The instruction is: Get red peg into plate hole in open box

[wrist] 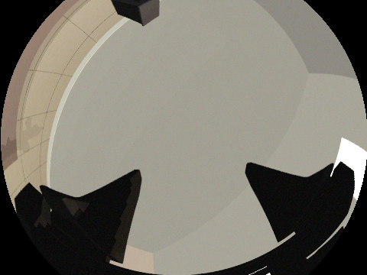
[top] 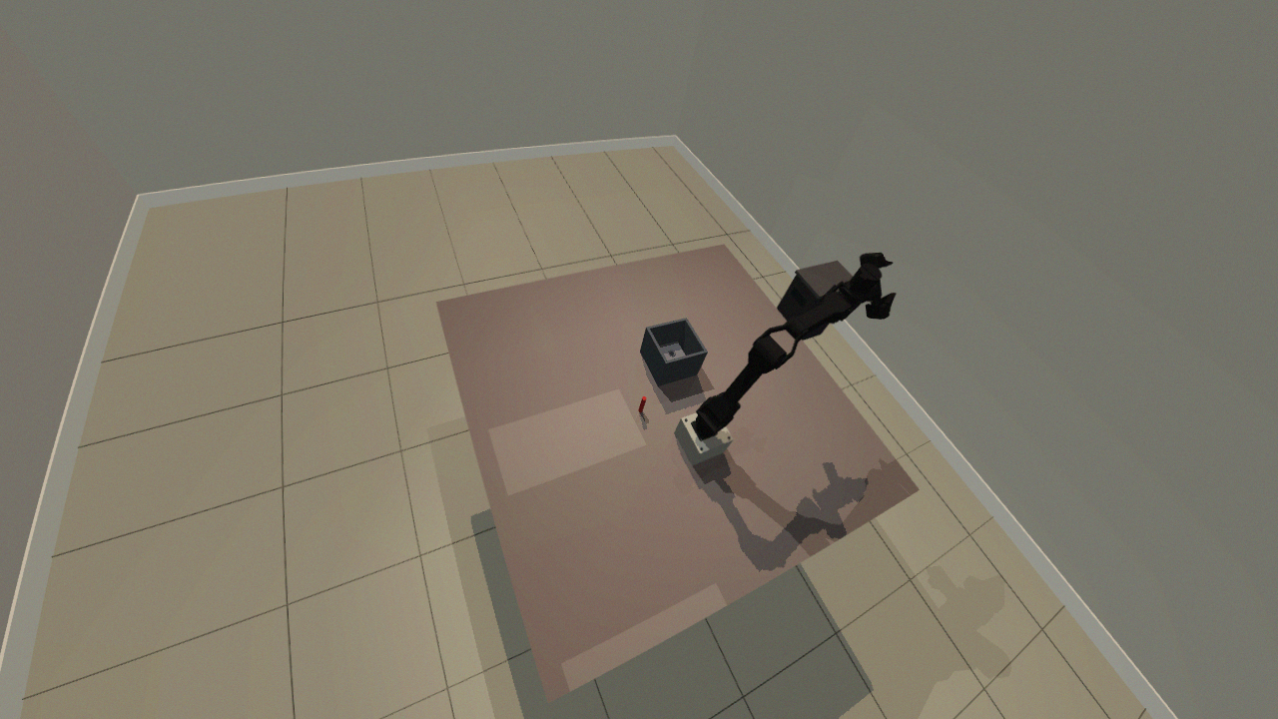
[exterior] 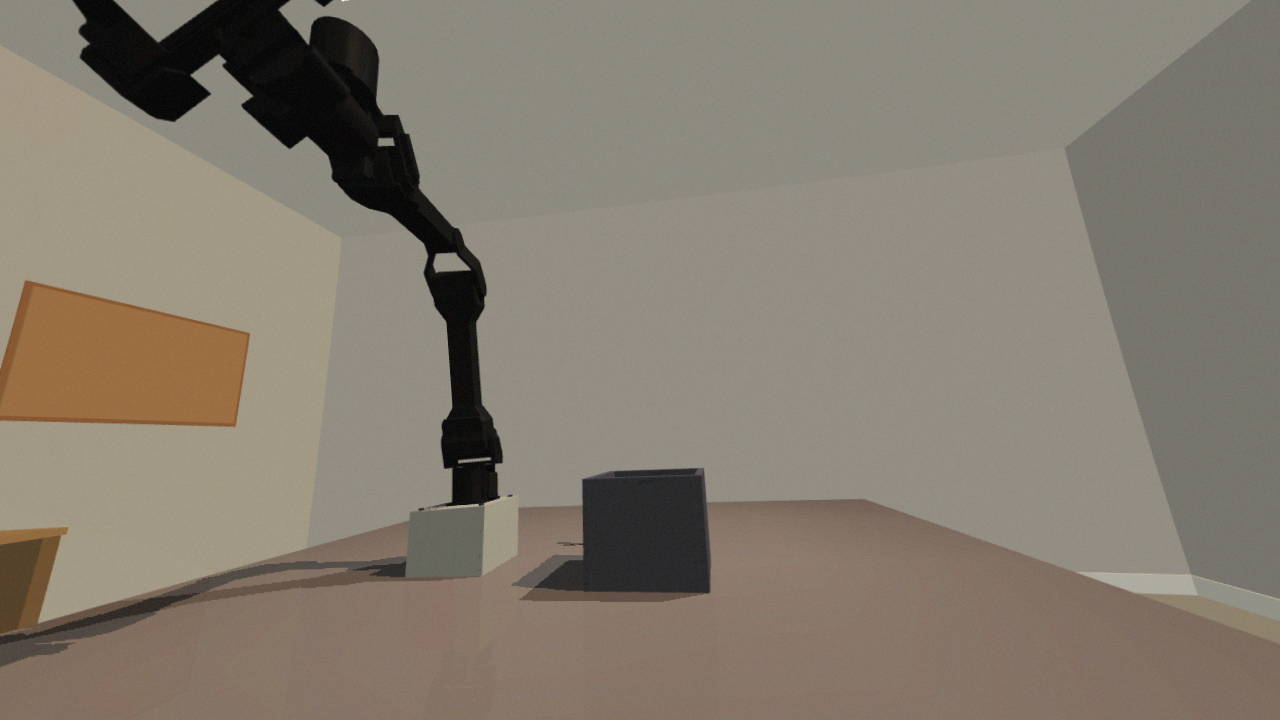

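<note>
Right now the red peg is 69 cm to the left of my gripper tip, 48 cm below it and 9 cm ahead of it. Also, from my gripper tip: light grey plate (51 cm to the left, 47 cm below, 23 cm ahead).
</note>
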